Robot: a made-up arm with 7 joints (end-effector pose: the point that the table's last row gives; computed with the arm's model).
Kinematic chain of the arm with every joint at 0, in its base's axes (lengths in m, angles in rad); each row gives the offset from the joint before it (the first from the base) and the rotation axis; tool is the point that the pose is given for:
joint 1: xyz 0 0 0.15 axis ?
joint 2: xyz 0.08 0.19 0 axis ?
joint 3: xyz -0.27 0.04 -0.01 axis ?
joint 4: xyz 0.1 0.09 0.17 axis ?
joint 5: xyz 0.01 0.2 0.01 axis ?
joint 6: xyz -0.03 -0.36 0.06 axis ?
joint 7: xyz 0 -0.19 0 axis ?
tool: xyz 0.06 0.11 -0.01
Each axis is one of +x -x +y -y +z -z.
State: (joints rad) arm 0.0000 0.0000 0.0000 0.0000 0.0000 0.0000 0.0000
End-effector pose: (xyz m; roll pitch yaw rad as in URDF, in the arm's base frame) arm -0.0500 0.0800 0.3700 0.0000 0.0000 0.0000
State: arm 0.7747 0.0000 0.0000 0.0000 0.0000 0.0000 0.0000
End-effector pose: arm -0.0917 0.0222 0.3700 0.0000 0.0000 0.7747
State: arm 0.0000 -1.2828 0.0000 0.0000 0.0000 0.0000 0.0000
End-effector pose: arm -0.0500 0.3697 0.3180 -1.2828 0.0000 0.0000
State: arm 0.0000 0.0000 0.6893 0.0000 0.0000 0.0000 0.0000
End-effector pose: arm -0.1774 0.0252 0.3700 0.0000 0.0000 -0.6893
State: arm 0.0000 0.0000 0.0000 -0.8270 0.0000 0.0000 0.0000
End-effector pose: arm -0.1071 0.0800 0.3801 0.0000 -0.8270 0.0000
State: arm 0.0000 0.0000 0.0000 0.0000 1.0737 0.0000 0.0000
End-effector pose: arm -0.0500 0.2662 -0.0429 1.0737 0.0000 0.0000
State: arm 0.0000 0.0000 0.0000 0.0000 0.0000 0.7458 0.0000
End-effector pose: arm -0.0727 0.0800 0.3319 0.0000 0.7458 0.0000
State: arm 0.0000 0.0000 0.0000 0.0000 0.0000 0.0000 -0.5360
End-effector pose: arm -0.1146 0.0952 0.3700 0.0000 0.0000 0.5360
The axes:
joint 1: +z
joint 2: +x
joint 3: -z
joint 4: +y
joint 5: +x
joint 6: +y
joint 7: -z

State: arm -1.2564 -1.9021 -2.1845 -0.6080 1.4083 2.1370 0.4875
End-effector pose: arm -0.2816 0.4906 0.0982 2.1525 -0.7029 2.7286
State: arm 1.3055 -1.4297 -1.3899 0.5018 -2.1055 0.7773 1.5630
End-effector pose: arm -1.0244 -0.4329 -0.3040 -2.3258 0.4039 -2.9313
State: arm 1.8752 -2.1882 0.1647 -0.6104 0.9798 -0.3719 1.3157
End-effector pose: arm -0.2204 0.1462 0.3376 -0.6268 -1.0299 1.9097
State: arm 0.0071 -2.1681 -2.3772 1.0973 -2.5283 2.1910 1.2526
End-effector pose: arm -0.9813 0.6561 0.1049 -1.9609 0.2480 2.6717
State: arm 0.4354 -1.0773 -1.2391 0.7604 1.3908 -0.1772 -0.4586
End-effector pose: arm -0.3865 -0.1290 0.1646 0.3289 1.1333 0.8692
